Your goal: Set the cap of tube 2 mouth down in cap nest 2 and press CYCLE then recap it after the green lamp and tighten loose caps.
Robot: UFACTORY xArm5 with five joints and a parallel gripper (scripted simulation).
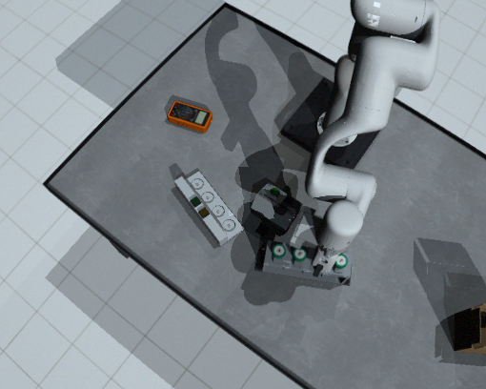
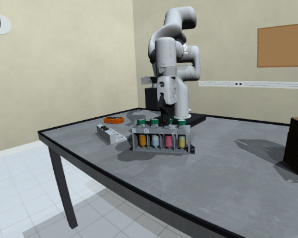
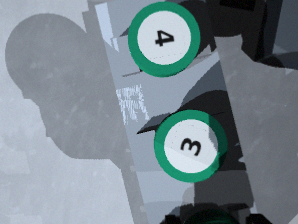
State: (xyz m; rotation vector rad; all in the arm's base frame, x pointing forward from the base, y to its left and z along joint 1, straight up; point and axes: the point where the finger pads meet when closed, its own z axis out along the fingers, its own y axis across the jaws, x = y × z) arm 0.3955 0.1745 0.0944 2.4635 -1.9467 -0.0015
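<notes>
The tube 2's threaded neck lies 1 cm below my hand. Round my hand: key housing: 8 cm behind, 18 cm to the right, 8 cm below; then green key: 10 cm behind, 20 cm to the right, 6 cm below; then blue key: 10 cm behind, 16 cm to the right, 6 cm below.
</notes>
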